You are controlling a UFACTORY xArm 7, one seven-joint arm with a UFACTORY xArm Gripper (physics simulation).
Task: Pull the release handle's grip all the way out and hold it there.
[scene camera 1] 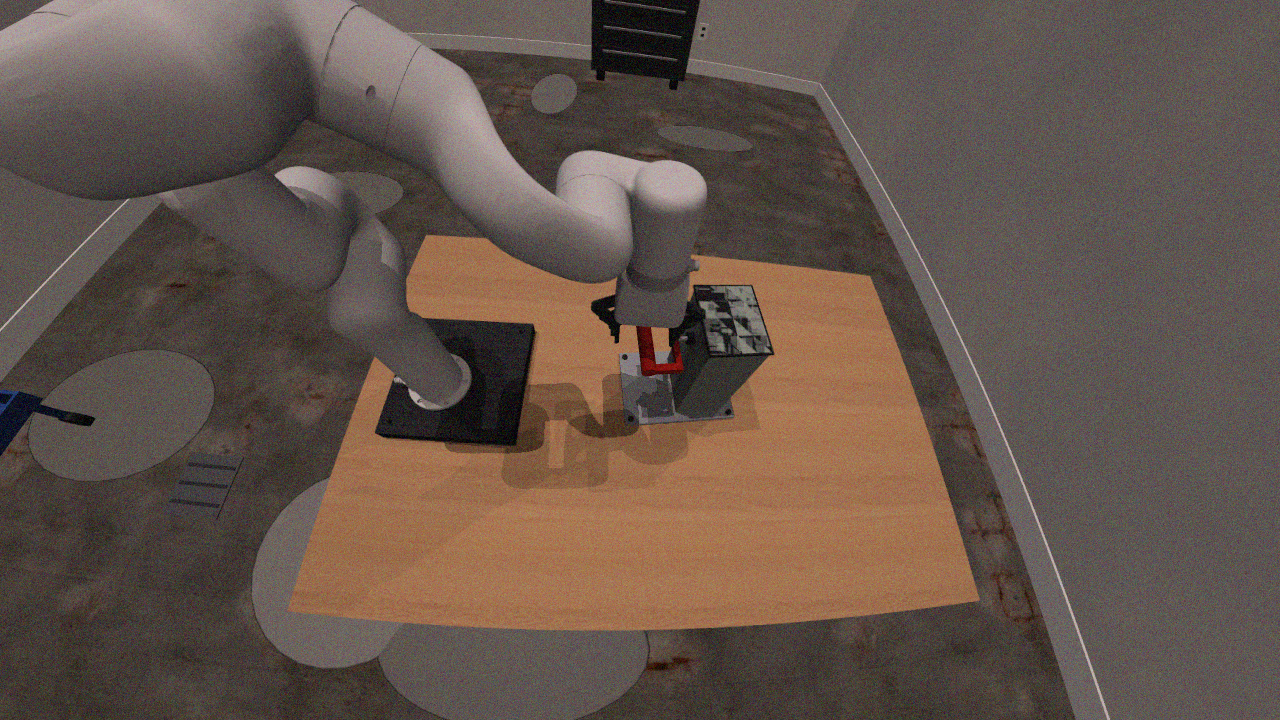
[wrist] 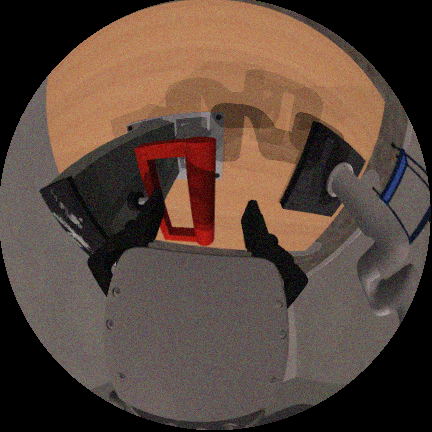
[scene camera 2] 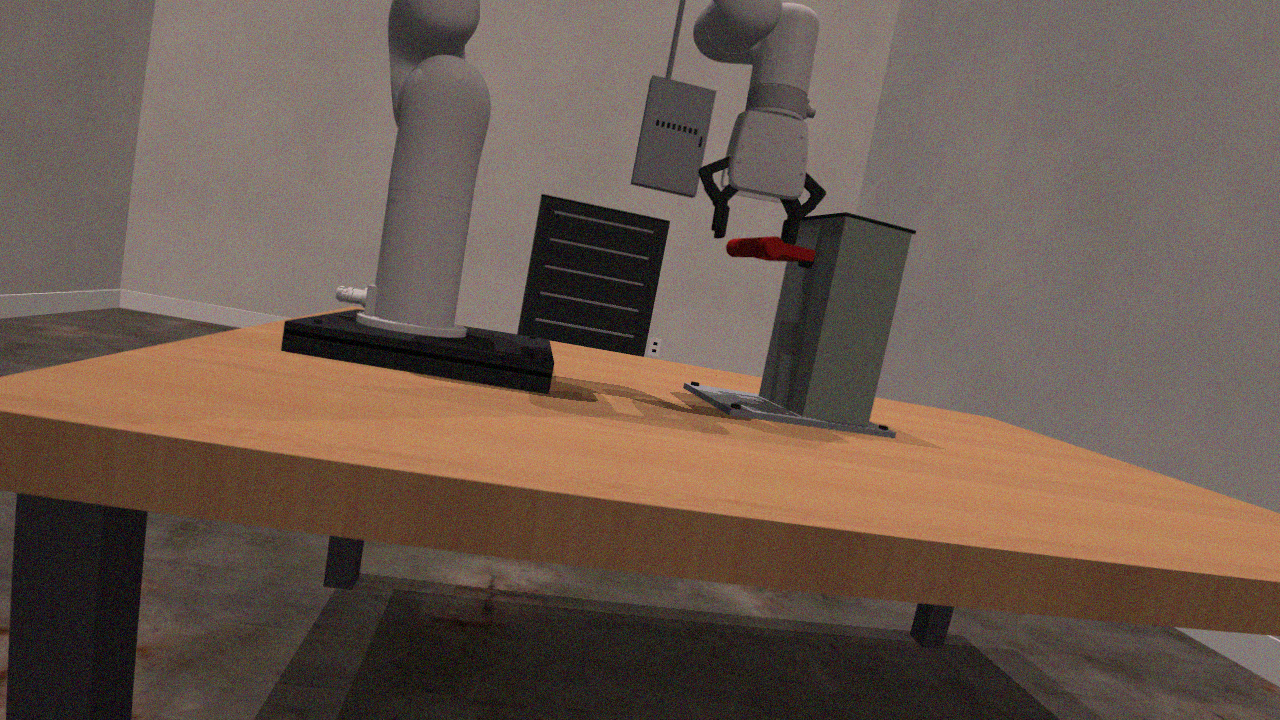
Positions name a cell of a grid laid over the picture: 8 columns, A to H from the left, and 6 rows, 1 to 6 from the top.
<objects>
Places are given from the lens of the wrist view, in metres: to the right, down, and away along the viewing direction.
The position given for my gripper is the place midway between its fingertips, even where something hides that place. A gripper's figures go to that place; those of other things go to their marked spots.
my gripper (wrist: D3): -0.01, -0.01, 0.13
grey base plate (wrist: D2): -0.01, -0.19, 0.24
</objects>
